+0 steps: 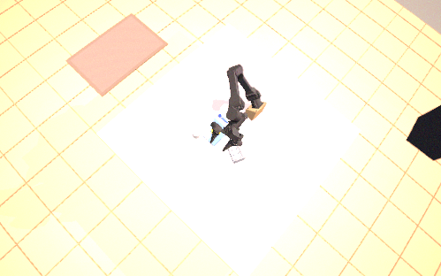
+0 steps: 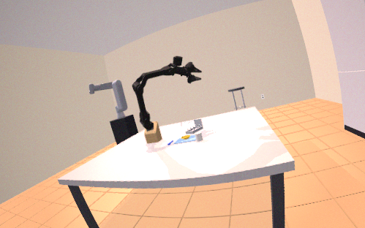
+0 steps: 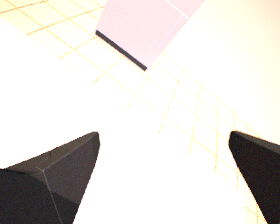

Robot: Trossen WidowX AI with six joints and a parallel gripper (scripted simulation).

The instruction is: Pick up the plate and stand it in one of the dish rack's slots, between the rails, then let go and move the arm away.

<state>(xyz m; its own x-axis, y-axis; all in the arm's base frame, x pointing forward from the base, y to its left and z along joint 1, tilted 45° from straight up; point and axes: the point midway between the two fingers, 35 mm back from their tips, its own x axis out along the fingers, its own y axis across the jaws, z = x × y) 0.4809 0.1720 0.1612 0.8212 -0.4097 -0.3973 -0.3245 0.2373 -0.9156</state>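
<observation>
My gripper tip is now 38 cm above the yellow plate, 19 cm past it and 13 cm to the left of it. Also, from my gripper tip: white cup: 37 cm below, 21 cm to the right, 9 cm behind; wire dish rack: 37 cm below, 16 cm behind, 6 cm to the left; blue spoon: 39 cm below, 30 cm behind, 16 cm to the right.
</observation>
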